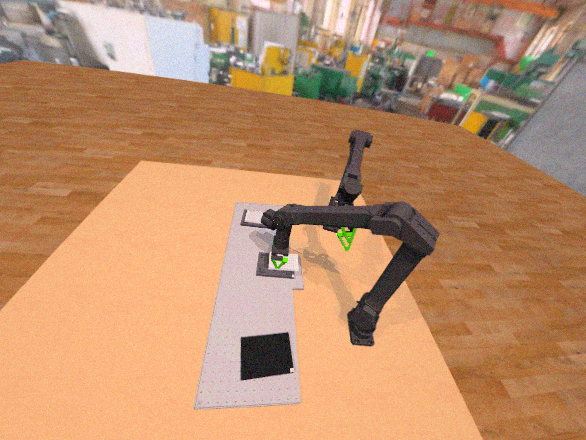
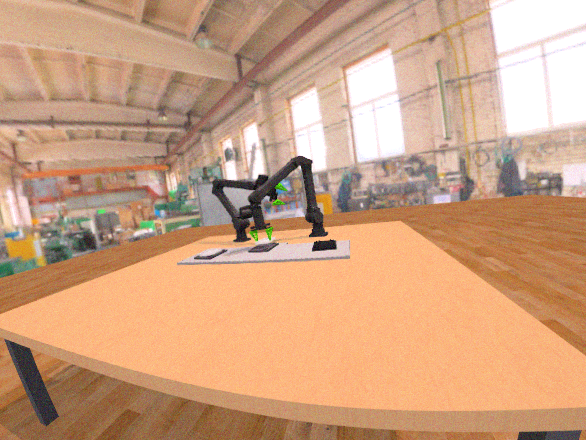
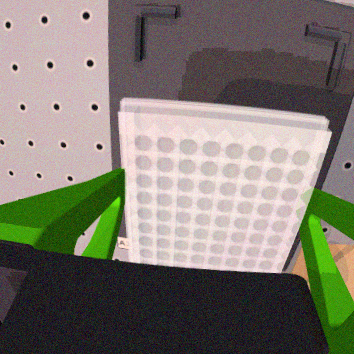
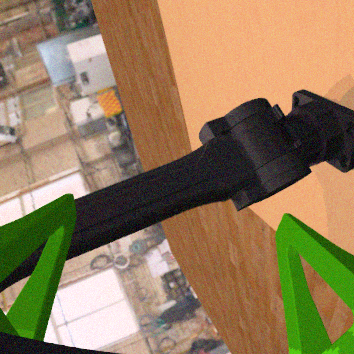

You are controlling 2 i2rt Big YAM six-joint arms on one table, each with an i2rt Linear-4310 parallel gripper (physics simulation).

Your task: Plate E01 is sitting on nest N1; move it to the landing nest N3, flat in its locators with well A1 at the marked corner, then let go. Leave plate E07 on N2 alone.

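My left gripper [image 1: 279, 262] [image 2: 262, 235] [image 3: 215, 188] is shut on plate E01 [image 1: 289, 262] [image 3: 218, 189], a clear white well plate. It grips the plate by its two long sides. The plate hangs just above the dark grey middle nest [image 1: 262, 267] [image 2: 263, 248] [image 3: 246, 42] and casts a shadow on it. Two L-shaped locators [image 3: 144, 21] [image 3: 333, 38] show beyond the plate's far edge. A small A1 label [image 3: 123, 243] sits on the nest by the plate's near left corner. My right gripper [image 1: 346, 237] [image 2: 277, 195] [image 4: 178, 214] is open and empty, raised in the air beside the board.
Plate E07 [image 1: 254, 216] lies on the far nest. A black nest [image 1: 266, 355] [image 2: 323, 245] with a white corner mark stands empty at the near end. All nests sit on a grey perforated board [image 1: 248, 314] [image 2: 300, 253] [image 3: 53, 88] on the orange table.
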